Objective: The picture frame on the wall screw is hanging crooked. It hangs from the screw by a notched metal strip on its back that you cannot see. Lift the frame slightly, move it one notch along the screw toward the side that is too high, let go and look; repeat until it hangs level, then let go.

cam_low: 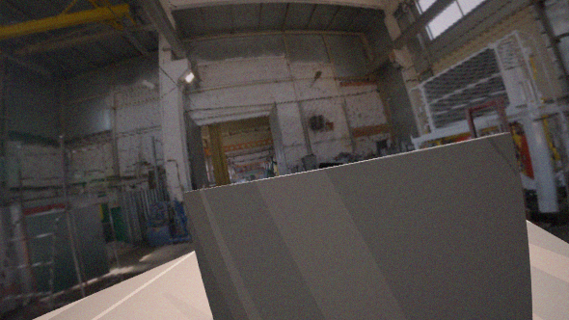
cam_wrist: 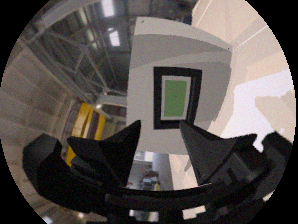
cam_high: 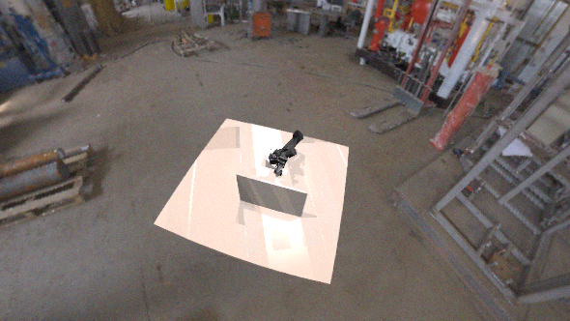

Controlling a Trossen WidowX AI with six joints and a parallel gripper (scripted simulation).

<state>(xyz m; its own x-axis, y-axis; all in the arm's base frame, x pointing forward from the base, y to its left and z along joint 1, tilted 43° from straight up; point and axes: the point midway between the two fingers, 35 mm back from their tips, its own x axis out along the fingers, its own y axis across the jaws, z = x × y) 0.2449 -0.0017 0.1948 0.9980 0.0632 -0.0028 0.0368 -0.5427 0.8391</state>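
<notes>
The picture frame lies 130 mm ahead of my gripper tip and 50 mm below it. Also, from my gripper tip: wall panel: 140 mm ahead, 70 mm below, 10 mm to the left.
</notes>
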